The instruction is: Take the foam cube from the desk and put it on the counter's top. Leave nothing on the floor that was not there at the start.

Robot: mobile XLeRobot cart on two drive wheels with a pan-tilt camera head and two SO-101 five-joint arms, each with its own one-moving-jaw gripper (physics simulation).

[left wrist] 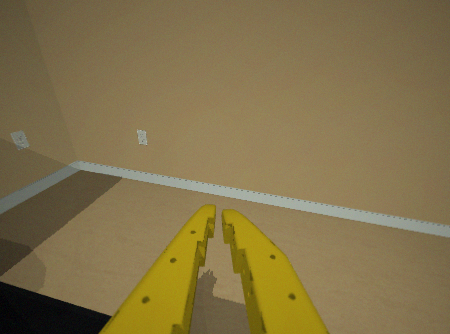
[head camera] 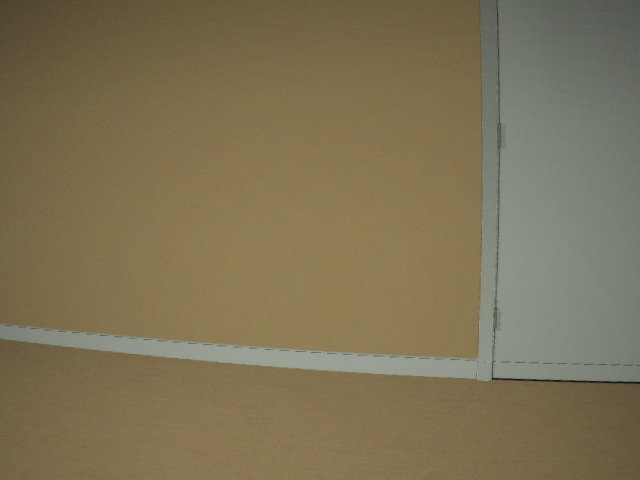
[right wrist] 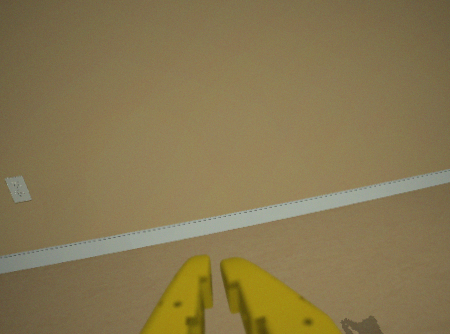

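Observation:
The foam cube, the desk and the counter do not show in the head view or in either wrist view. My left gripper [left wrist: 219, 209] is shut, with its two yellow jaws side by side, tips together, and holds no thing. Beyond its tips are the floor and the foot of a wall. My right gripper [right wrist: 215, 261] is shut in the same way and holds no thing. It also points toward the floor near a wall.
A tan wall [head camera: 258, 180] [left wrist: 275, 100] [right wrist: 225, 110] rises from a pale baseboard [head camera: 232, 354] [left wrist: 260, 197] [right wrist: 200, 229]. A white door [head camera: 568, 206] with a grey frame [head camera: 487, 206] stands at the right in the head view. Wall outlets show in the left wrist view [left wrist: 142, 137] and right wrist view [right wrist: 18, 189].

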